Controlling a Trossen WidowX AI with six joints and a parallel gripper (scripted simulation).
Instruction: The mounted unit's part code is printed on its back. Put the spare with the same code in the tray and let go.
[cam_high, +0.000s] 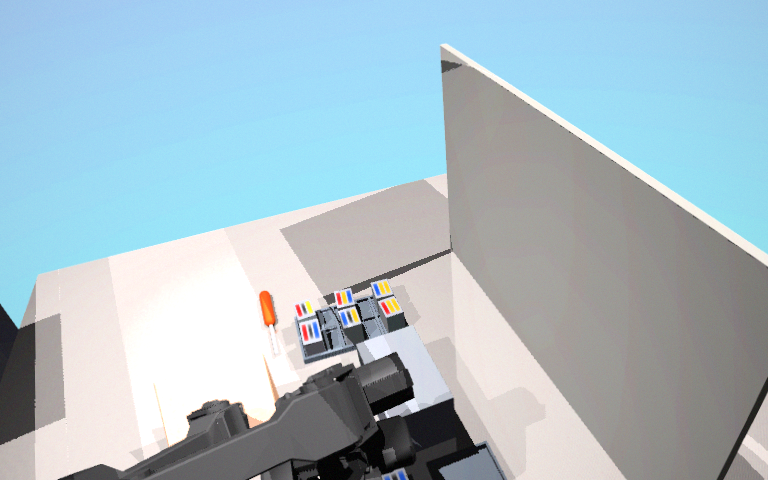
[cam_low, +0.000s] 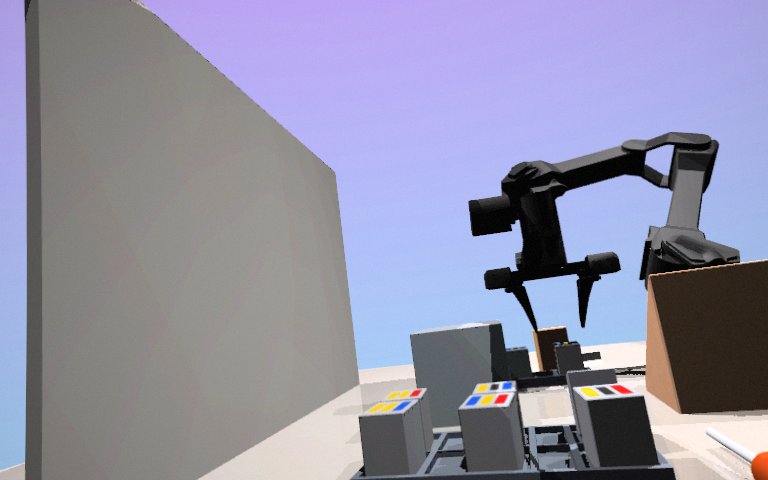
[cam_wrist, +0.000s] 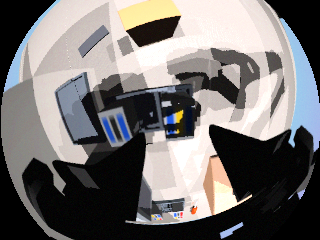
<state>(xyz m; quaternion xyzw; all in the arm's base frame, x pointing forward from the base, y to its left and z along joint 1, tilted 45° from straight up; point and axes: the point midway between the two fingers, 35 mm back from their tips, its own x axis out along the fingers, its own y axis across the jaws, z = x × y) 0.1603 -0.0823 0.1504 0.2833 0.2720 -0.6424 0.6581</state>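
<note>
The blue-grey tray is 17 cm ahead of my gripper tip, 2 cm to the right of it and 7 cm below it. Round my gripper tip: mounted unit 12 cm ahead, 16 cm to the left, 2 cm below; grey wall 36 cm ahead, 17 cm to the left, 15 cm above.
</note>
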